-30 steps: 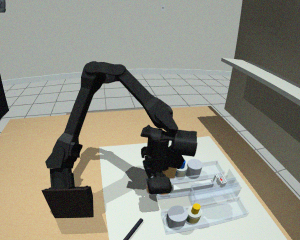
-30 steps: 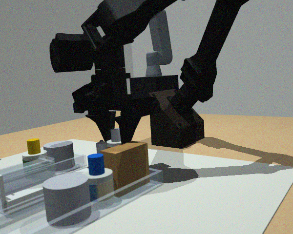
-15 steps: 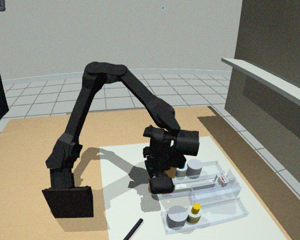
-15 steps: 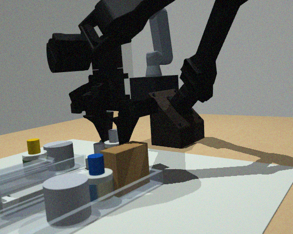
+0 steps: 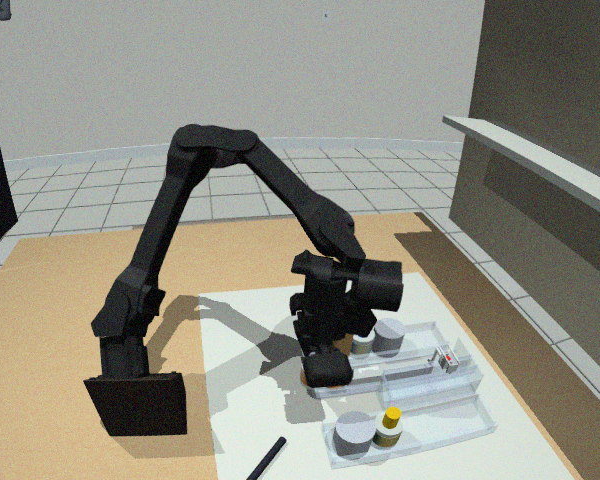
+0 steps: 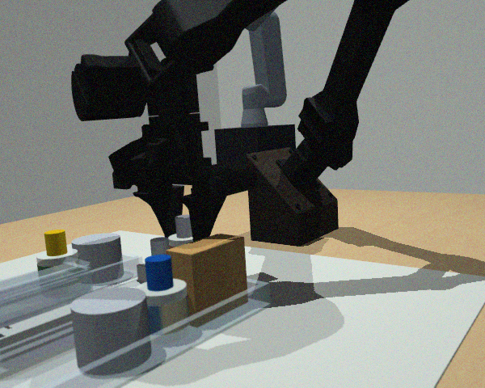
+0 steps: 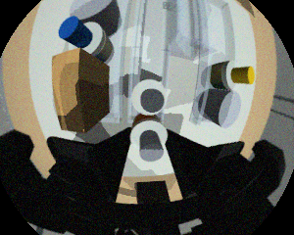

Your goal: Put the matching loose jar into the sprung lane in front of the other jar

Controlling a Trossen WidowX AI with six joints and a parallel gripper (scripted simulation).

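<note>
The brown box is 8 cm to the left of my gripper tip, 4 cm ahead of it and 1 cm below it. The rest, counted from my gripper tip: black rod: 16 cm to the right, 10 cm behind, 4 cm below; then clear sprung lane: 18 cm ahead, 3 cm below, 1 cm to the right.
</note>
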